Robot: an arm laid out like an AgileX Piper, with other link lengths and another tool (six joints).
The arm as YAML. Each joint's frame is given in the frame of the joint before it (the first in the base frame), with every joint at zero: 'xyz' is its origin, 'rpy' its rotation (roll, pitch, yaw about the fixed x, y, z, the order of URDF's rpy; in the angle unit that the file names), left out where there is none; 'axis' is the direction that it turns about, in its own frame. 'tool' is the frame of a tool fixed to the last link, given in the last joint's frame.
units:
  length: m
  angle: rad
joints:
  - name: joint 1
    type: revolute
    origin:
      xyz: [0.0, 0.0, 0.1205]
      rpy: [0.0, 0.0, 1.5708]
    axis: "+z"
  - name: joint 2
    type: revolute
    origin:
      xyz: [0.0, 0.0, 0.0]
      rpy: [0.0, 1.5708, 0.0]
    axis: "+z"
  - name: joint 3
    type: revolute
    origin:
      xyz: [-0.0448, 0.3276, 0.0]
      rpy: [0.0, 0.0, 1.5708]
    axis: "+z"
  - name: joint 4
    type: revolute
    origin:
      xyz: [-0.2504, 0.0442, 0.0]
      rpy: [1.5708, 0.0, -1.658]
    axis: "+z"
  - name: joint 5
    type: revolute
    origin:
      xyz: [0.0, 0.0, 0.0]
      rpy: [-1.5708, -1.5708, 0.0]
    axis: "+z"
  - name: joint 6
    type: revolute
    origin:
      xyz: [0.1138, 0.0, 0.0]
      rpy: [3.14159, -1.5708, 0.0]
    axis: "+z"
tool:
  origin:
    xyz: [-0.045, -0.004, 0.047]
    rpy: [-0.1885, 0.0, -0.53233]
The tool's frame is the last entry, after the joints.
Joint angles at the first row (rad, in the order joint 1, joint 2, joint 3, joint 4, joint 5, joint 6):
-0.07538, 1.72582, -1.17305, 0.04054, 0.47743, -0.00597
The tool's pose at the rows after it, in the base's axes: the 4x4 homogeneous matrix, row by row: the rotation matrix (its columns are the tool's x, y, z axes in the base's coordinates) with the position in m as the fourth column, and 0 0 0 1 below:
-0.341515, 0.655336, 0.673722, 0.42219; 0.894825, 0.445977, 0.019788, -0.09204; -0.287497, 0.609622, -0.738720, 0.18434; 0, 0, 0, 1
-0.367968, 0.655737, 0.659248, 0.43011; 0.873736, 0.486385, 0.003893, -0.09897; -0.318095, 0.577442, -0.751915, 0.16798; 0, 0, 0, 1
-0.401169, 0.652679, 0.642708, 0.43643; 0.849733, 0.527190, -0.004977, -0.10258; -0.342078, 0.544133, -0.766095, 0.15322; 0, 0, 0, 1
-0.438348, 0.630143, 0.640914, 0.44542; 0.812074, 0.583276, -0.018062, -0.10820; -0.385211, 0.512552, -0.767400, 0.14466; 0, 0, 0, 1
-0.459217, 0.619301, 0.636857, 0.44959; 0.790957, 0.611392, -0.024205, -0.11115; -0.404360, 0.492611, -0.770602, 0.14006; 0, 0, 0, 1
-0.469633, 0.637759, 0.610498, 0.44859; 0.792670, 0.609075, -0.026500, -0.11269; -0.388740, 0.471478, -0.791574, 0.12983; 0, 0, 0, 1
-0.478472, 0.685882, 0.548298, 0.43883; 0.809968, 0.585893, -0.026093, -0.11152; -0.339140, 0.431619, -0.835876, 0.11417; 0, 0, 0, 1
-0.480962, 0.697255, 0.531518, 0.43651; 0.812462, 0.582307, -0.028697, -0.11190; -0.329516, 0.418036, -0.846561, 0.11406; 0, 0, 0, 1
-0.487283, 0.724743, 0.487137, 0.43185; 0.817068, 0.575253, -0.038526, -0.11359; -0.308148, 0.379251, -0.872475, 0.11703; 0, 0, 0, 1
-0.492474, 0.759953, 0.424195, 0.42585; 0.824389, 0.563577, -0.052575, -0.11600; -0.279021, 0.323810, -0.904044, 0.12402; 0, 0, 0, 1
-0.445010, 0.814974, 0.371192, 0.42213; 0.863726, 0.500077, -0.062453, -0.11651; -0.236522, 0.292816, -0.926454, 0.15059; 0, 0, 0, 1
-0.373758, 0.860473, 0.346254, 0.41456; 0.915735, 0.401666, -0.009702, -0.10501; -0.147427, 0.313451, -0.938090, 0.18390; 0, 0, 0, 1
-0.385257, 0.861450, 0.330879, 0.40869; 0.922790, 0.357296, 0.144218, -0.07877; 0.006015, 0.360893, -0.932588, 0.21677; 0, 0, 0, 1
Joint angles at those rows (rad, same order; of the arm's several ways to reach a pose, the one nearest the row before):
-0.10808, 1.79224, -1.17306, -0.01253, 0.46512, -0.00598
-0.11372, 1.84157, -1.17306, -0.06531, 0.43004, -0.00597
-0.11372, 1.88434, -1.17306, -0.11520, 0.40458, -0.00596
-0.11670, 1.92056, -1.18012, -0.18441, 0.37183, -0.00738
-0.11886, 1.93933, -1.18493, -0.22009, 0.36018, -0.00922
-0.12101, 1.96178, -1.18862, -0.22332, 0.37525, -0.00808
-0.11916, 1.98307, -1.18260, -0.20847, 0.42696, -0.00001
-0.11915, 1.98306, -1.18799, -0.20682, 0.45258, 0.00000
-0.11915, 1.98207, -1.21277, -0.20682, 0.53029, 0.00000
-0.11914, 1.97988, -1.25463, -0.20683, 0.64543, 0.00002
-0.11915, 1.96211, -1.35654, -0.17582, 0.82733, 0.02785
-0.11915, 1.92352, -1.45809, -0.07463, 1.00465, 0.04983
-0.11916, 1.88400, -1.55742, 0.10151, 1.17841, -0.01342

